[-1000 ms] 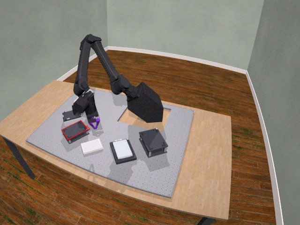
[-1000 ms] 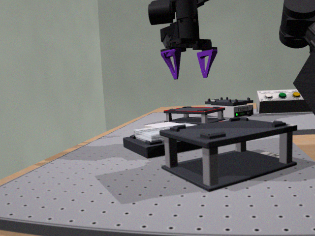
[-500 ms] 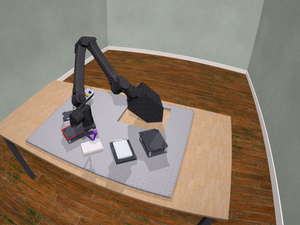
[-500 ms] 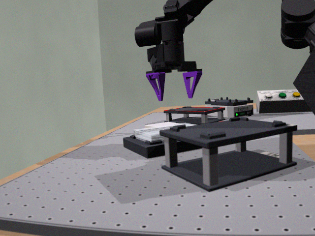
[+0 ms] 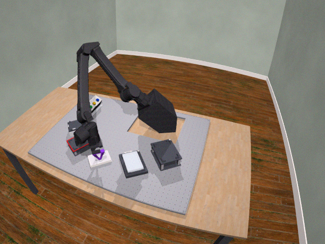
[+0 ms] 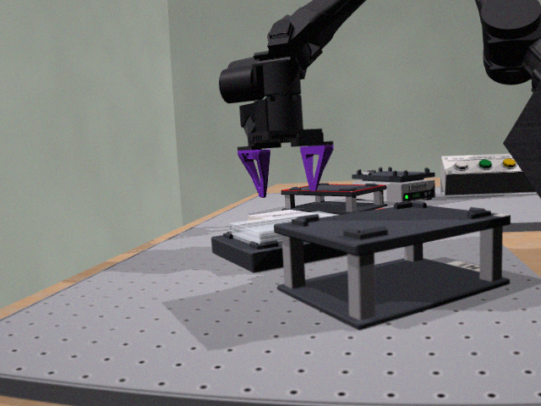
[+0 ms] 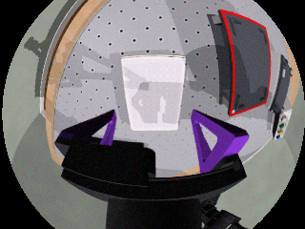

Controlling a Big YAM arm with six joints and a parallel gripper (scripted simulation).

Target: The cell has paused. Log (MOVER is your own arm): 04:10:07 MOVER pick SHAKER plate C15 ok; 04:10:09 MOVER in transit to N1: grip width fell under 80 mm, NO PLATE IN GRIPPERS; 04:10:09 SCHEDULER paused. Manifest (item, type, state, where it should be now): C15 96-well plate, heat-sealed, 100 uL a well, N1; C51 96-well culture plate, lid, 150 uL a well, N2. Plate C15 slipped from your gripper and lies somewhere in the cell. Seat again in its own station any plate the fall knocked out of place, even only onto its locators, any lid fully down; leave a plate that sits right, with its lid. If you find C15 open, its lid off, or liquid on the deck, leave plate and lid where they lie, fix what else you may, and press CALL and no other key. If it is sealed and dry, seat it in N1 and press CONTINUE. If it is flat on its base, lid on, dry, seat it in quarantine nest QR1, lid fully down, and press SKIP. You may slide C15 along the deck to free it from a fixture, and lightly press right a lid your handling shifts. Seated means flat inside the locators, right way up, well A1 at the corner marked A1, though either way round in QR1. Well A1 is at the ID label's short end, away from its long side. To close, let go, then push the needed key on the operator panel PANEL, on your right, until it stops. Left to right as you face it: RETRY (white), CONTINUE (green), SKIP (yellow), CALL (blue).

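Now: hand 5 cm above the white plate. Round my hand: red-edged nest: 7 cm behind, 16 cm to the right, 2 cm below; then clear lid: 2 cm behind, 20 cm to the left, 2 cm below; then white key: 34 cm behind, 26 cm to the right, 1 cm above.
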